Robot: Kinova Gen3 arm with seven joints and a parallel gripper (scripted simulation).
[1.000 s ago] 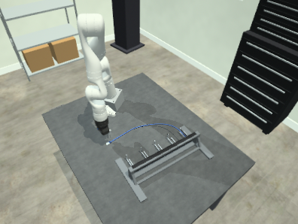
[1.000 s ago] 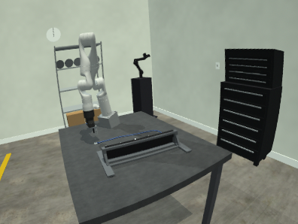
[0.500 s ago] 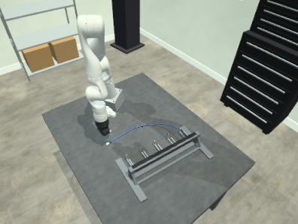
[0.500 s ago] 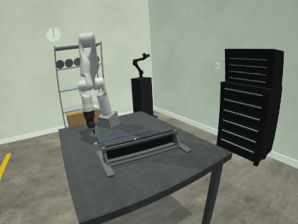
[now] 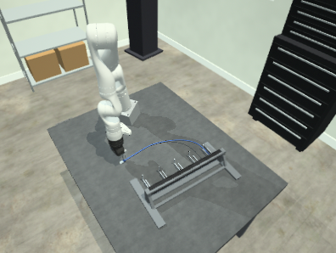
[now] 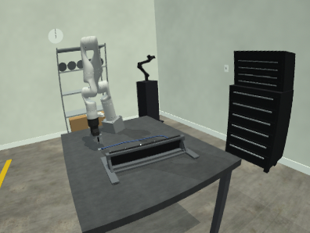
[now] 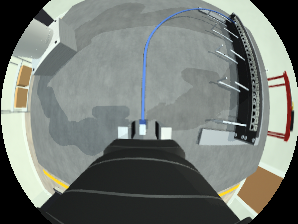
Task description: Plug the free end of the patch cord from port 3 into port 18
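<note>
The plug is 10 mm behind my hand, 10 mm to the right of it and 70 mm below it.
</note>
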